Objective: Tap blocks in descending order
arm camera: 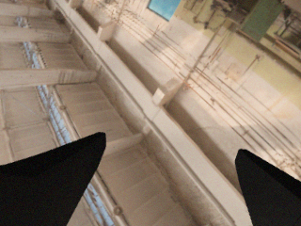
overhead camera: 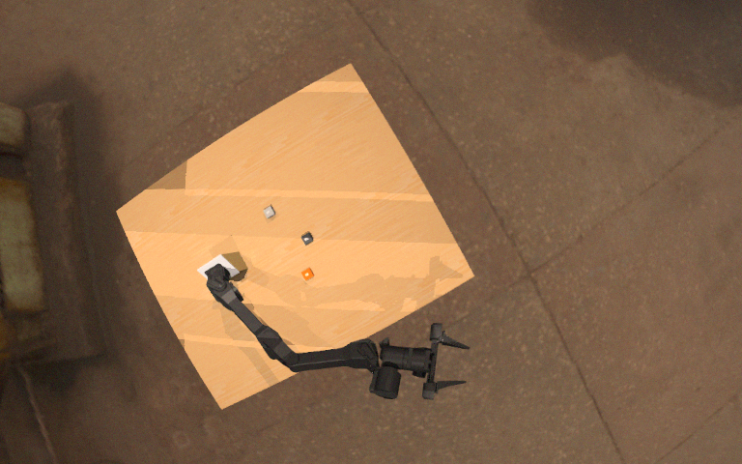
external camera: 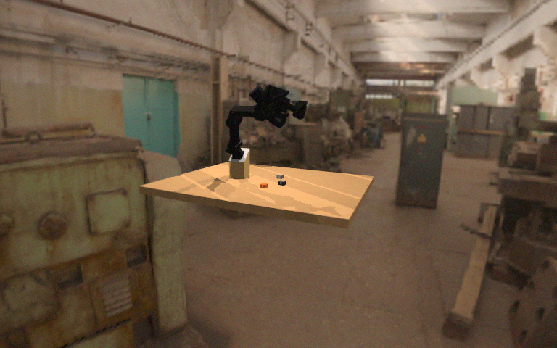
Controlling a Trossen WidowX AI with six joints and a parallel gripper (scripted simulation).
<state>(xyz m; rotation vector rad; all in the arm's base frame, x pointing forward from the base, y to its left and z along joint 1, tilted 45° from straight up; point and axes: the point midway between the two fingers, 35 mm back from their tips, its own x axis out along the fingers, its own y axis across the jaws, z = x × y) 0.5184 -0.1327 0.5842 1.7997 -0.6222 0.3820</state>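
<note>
Right now my gripper tip is 480 mm to the right of the black block, 440 mm above it and 250 mm past it. Round my gripper tip: light grey block 630 mm to the left, 440 mm below, 320 mm behind; then orange block 440 mm below, 380 mm to the left, 310 mm behind.
</note>
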